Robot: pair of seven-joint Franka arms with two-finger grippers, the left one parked.
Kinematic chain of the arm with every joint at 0, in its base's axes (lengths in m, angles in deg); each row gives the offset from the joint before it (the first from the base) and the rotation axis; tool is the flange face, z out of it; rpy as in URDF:
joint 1: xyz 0 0 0.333 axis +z
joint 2: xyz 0 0 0 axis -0.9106 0.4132 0
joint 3: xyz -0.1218 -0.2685 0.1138 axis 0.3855 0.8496 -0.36
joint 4: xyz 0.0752 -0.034 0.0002 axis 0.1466 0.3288 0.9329
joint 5: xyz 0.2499 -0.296 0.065 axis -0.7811 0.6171 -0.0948
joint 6: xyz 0 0 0 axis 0.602 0.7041 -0.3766
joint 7: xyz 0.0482 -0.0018 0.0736 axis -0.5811 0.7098 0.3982
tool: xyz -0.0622 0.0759 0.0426 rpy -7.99 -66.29 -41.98
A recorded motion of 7 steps. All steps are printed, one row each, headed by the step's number.
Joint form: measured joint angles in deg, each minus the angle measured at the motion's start. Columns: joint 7, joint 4, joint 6, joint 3, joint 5, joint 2, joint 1.
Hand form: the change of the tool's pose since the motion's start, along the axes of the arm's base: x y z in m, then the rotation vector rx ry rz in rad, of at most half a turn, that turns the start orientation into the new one. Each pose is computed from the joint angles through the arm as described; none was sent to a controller.
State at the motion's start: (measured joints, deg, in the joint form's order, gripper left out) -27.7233 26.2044 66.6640 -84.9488 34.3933 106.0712 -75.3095
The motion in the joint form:
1: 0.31 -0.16 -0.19 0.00 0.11 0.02 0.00
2: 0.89 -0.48 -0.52 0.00 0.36 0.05 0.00
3: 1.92 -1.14 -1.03 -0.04 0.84 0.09 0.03
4: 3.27 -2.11 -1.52 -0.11 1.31 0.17 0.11
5: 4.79 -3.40 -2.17 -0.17 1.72 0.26 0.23
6: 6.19 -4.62 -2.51 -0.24 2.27 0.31 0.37
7: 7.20 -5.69 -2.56 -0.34 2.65 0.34 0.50
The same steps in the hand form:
1: 0.0005 0.0001 0.0007 -0.0002 0.0040 0.0004
2: 0.0015 0.0002 0.0023 -0.0017 0.0111 0.0014
3: 0.0040 0.0007 0.0057 -0.0058 0.0212 0.0042
4: 0.0083 0.0018 0.0105 -0.0121 0.0312 0.0051
5: 0.0142 0.0032 0.0174 -0.0179 0.0396 0.0058
6: 0.0199 0.0043 0.0242 -0.0288 0.0445 0.0067
7: 0.0255 0.0055 0.0303 -0.0391 0.0428 0.0063

